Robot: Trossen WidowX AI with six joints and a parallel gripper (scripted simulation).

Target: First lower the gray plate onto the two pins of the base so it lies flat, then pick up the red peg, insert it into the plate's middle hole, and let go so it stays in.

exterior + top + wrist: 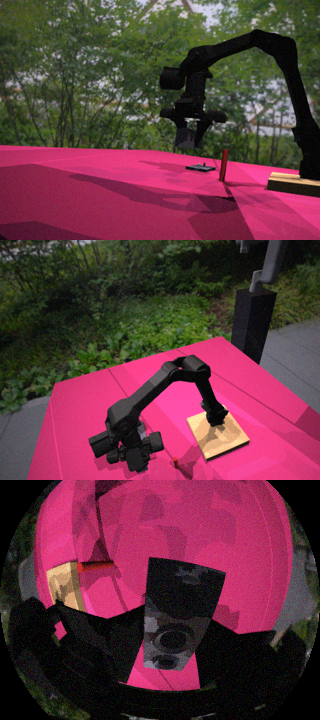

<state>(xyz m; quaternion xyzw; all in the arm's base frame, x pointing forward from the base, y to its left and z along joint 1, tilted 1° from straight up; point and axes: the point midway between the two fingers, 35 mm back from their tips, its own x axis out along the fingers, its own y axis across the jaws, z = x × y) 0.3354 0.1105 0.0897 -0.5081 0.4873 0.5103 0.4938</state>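
Right now the base is 140 mm to the right of my gripper tip, 70 mm below it and 10 mm ahead of it. Also, from my gripper tip: gray plate: 30 mm above; then red peg: 120 mm behind, 40 mm below, 30 mm to the left.
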